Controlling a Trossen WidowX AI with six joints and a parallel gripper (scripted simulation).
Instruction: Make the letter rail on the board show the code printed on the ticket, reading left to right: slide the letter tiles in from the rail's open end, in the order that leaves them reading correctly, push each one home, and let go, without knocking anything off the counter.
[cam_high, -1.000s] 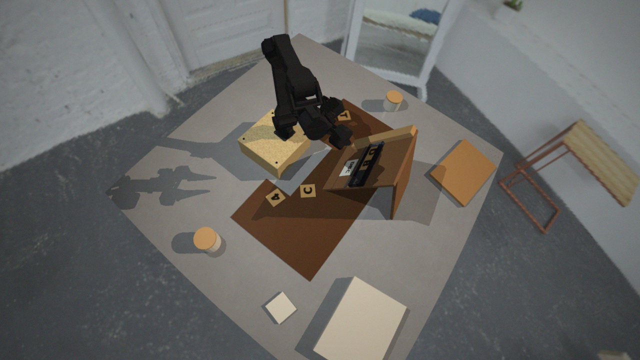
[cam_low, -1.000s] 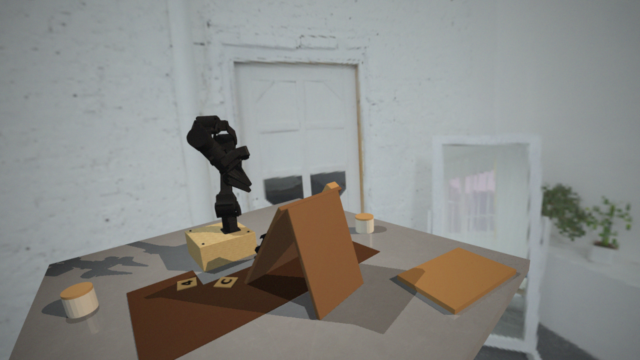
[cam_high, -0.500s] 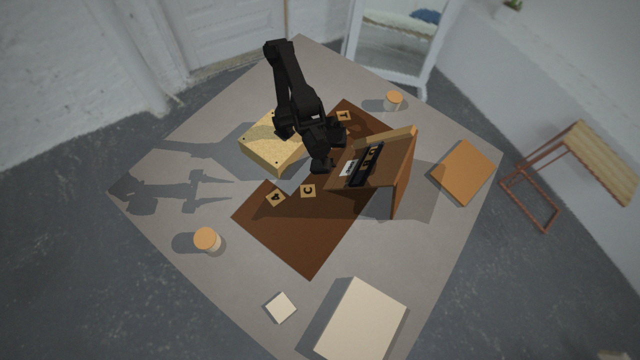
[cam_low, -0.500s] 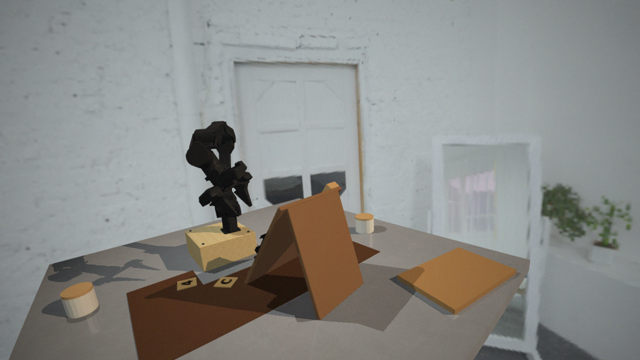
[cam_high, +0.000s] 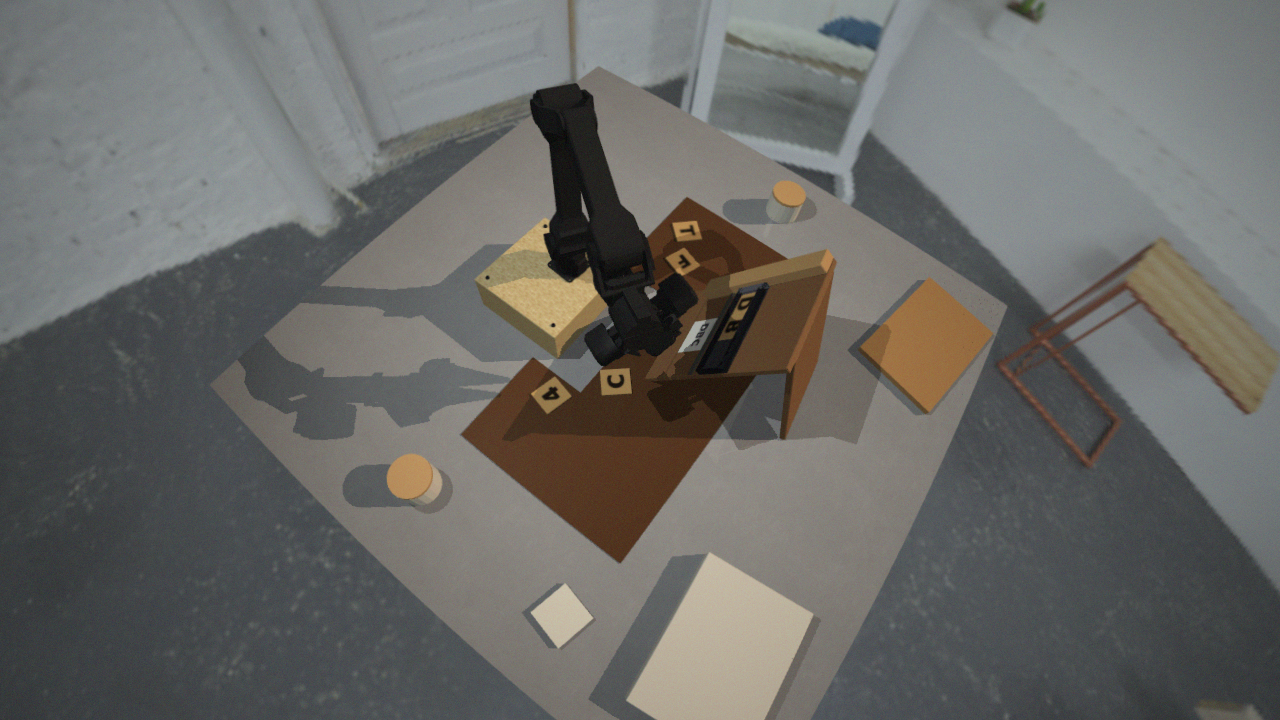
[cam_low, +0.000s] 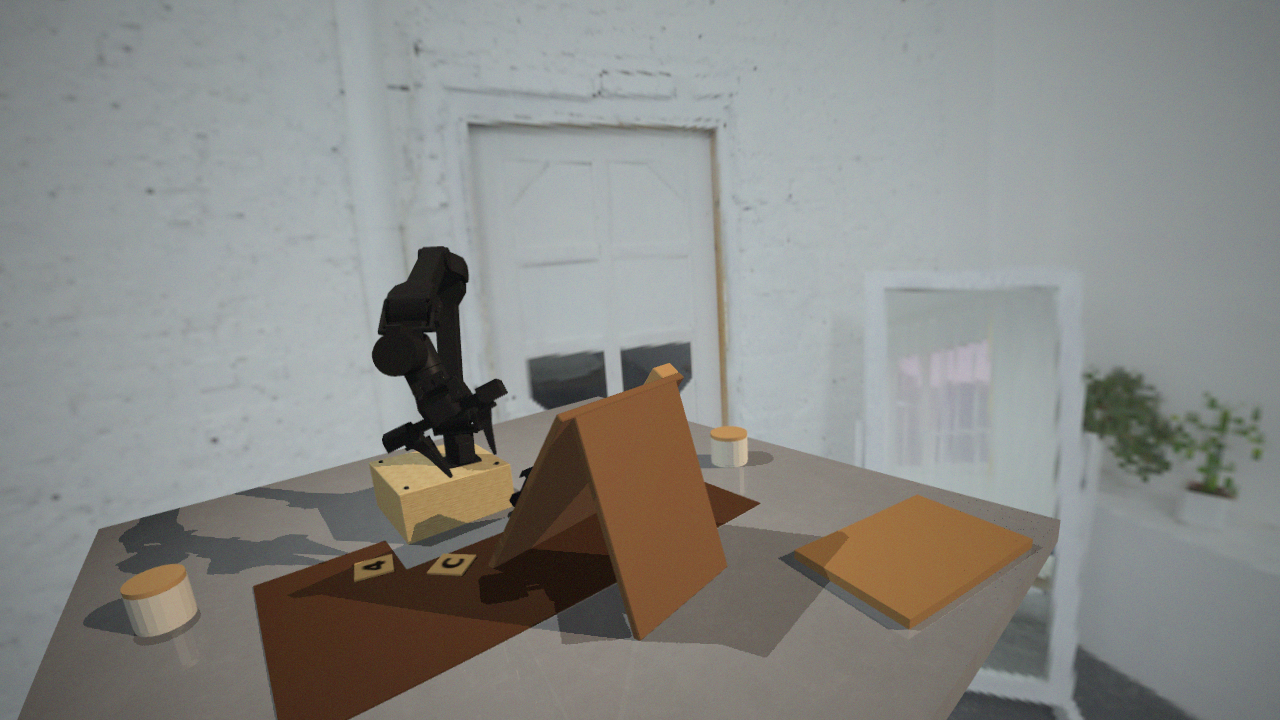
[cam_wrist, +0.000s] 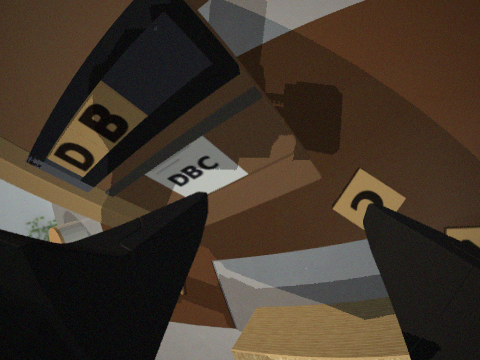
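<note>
My gripper tip is now 50 mm past the C tile, 50 mm to the left of it and 170 mm above it. Also, from my gripper tip: brown mat 60 mm behind, 50 mm to the left, 170 mm below; D tile 70 mm ahead, 180 mm to the left, 10 mm below; white ticket 30 mm ahead, 110 mm to the left, 90 mm below.
</note>
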